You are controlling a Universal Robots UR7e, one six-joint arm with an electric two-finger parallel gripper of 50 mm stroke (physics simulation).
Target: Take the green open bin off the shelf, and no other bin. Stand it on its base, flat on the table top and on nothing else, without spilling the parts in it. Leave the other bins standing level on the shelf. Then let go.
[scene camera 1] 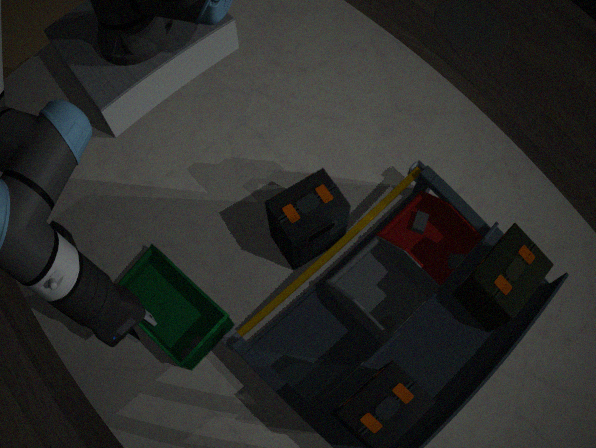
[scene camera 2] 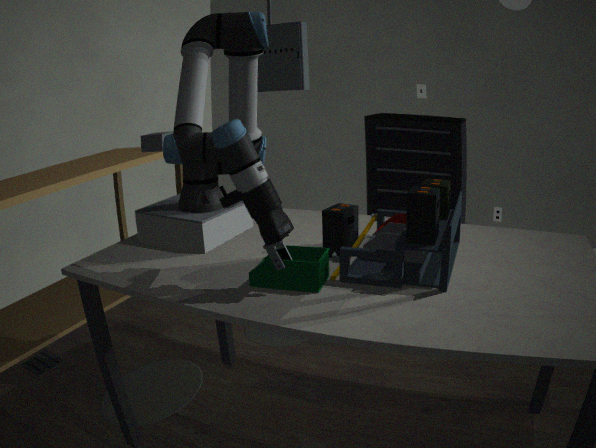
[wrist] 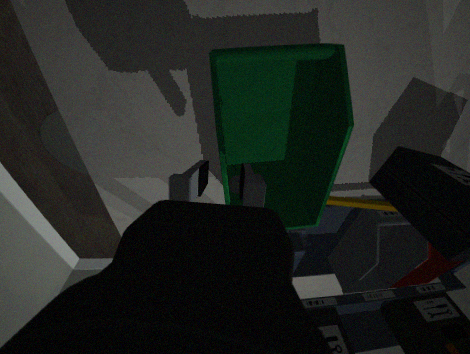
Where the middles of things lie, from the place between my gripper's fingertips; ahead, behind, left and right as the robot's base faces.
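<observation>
The green open bin [scene camera 1: 182, 311] first: my hand is 50 mm to the right of it, 30 mm above it and 20 mm past it. Of the things named here, going by their middles, the green open bin is the nearest to my hand. There's a grey bin [scene camera 1: 382, 279] as well, and counted from my hand it's 310 mm to the left, 170 mm ahead and 20 mm below.
</observation>
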